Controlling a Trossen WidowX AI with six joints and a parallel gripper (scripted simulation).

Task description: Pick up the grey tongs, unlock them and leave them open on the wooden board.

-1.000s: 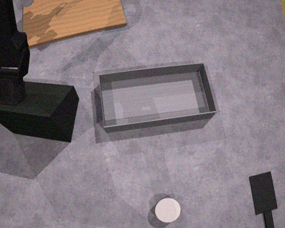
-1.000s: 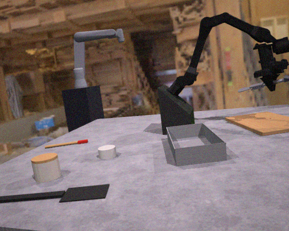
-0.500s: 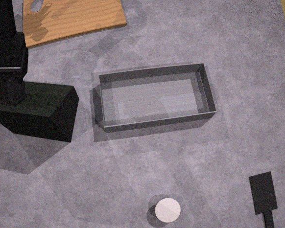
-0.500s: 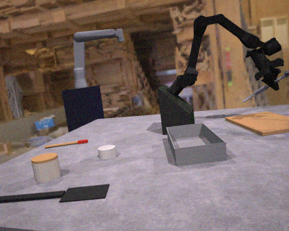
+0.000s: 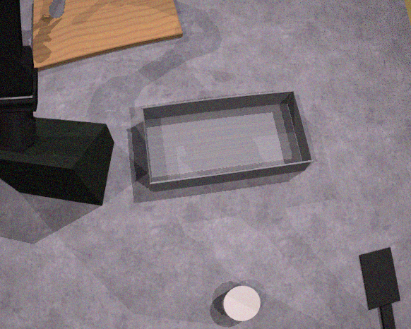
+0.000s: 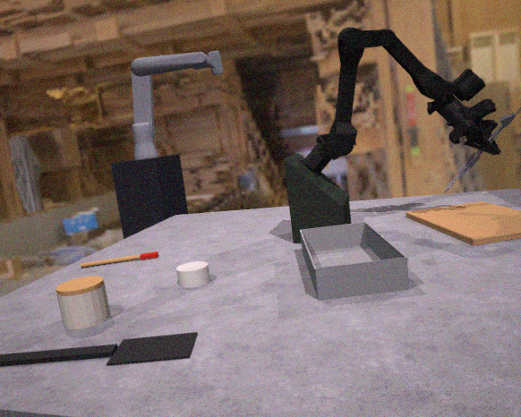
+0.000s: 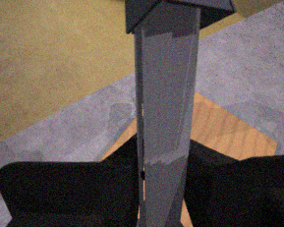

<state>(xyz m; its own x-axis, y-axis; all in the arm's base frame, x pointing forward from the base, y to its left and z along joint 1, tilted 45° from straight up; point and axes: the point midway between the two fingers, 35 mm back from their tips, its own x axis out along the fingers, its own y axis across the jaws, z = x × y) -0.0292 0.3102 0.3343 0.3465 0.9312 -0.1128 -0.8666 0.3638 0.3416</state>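
My gripper tip is 16 cm above the wooden board, 6 cm to the left of it and 2 cm short of it. The rest, counted from my gripper tip: roasting tin (36 cm ahead, 35 cm to the right, 14 cm below); white disc (66 cm to the right, 43 cm ahead, 15 cm below); black flat spatula (74 cm ahead, 66 cm to the right, 17 cm below).
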